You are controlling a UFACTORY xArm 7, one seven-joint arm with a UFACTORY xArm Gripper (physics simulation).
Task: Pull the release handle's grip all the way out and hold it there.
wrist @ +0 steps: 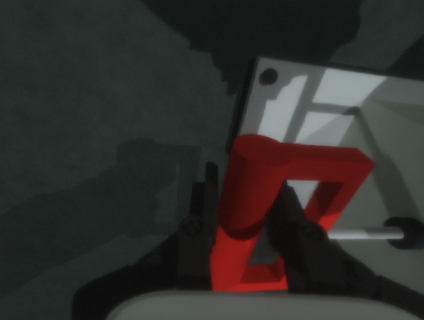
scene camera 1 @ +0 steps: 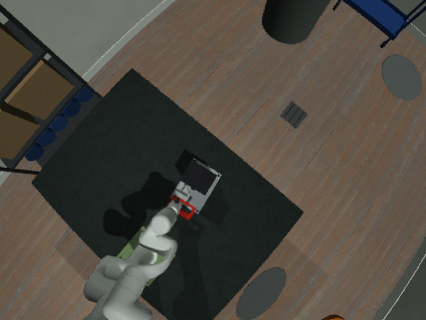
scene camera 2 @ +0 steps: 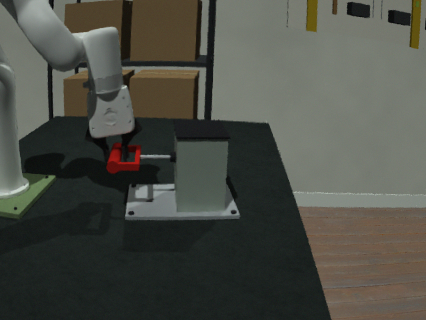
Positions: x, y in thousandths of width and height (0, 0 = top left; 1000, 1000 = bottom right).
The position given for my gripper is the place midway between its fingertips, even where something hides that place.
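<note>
I can see my gripper (scene camera 2: 276, 508) and a red release handle grip (scene camera 2: 269, 514). The grip (wrist: 610, 517) is visible to me from the wrist as well, as is my gripper (wrist: 565, 564), and there I also find a base plate (wrist: 688, 320).
</note>
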